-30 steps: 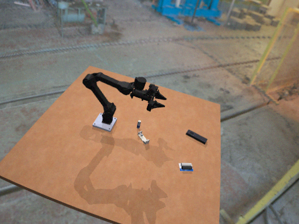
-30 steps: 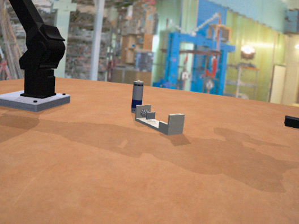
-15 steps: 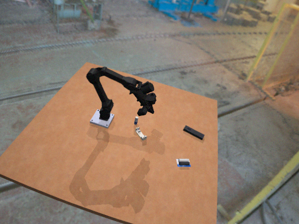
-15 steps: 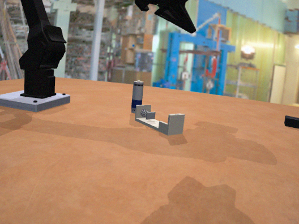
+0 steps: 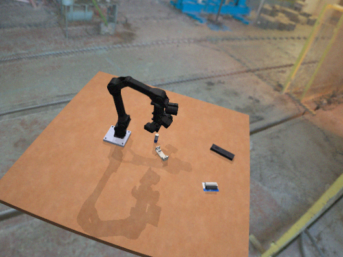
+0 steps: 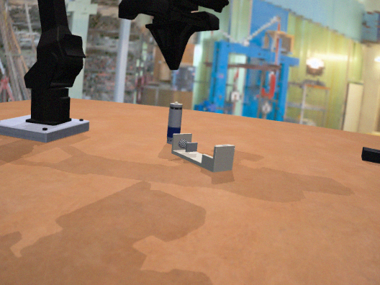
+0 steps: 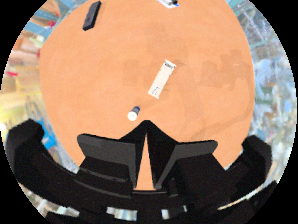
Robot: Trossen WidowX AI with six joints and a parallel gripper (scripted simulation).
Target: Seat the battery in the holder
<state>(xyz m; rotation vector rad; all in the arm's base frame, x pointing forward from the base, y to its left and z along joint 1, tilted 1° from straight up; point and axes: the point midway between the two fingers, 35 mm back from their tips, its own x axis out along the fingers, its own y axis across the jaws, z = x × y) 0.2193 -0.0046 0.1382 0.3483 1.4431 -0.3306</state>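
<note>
Now: gripper tip 90 mm above the battery and 40 mm to the right of it. Also, from my gripper tip: black bar (440 mm ahead, 110 mm below, 80 mm to the left).
</note>
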